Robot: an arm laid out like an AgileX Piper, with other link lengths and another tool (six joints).
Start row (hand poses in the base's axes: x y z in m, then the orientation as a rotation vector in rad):
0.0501 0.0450 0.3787 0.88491 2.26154 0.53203
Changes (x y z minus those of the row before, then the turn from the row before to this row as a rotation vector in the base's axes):
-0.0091 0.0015 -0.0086 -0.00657 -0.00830 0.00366
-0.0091 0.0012 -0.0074 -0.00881 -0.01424 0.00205
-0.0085 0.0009 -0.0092 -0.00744 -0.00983 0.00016
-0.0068 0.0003 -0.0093 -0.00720 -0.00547 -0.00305
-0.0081 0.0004 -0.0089 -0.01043 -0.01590 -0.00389
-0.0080 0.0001 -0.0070 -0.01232 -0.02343 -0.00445
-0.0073 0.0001 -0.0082 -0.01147 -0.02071 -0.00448
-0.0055 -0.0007 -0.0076 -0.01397 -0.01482 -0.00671
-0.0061 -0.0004 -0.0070 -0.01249 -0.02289 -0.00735
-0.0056 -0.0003 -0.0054 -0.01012 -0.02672 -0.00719
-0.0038 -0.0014 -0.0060 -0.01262 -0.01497 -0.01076
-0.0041 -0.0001 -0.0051 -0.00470 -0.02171 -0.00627
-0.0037 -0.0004 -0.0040 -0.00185 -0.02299 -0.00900
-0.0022 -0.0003 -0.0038 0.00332 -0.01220 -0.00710
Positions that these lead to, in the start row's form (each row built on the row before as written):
0.0410 0.0465 0.3701 0.87393 2.25660 0.52870
0.0319 0.0477 0.3627 0.86095 2.24556 0.52395
0.0234 0.0486 0.3535 0.85269 2.23735 0.51852
0.0166 0.0489 0.3442 0.84992 2.23134 0.51050
0.0085 0.0493 0.3353 0.84190 2.21564 0.50171
0.0005 0.0494 0.3283 0.83032 2.19291 0.49291
-0.0068 0.0495 0.3201 0.82037 2.17256 0.48424
-0.0123 0.0488 0.3125 0.81380 2.15664 0.46986
-0.0184 0.0484 0.3055 0.80550 2.13284 0.45941
-0.0240 0.0481 0.3001 0.79686 2.10542 0.45288
-0.0278 0.0467 0.2941 0.79486 2.08727 0.43812
-0.0319 0.0466 0.2890 0.79039 2.06450 0.43646
-0.0356 0.0462 0.2850 0.78981 2.03906 0.43668
-0.0378 0.0459 0.2812 0.79435 2.02414 0.43998

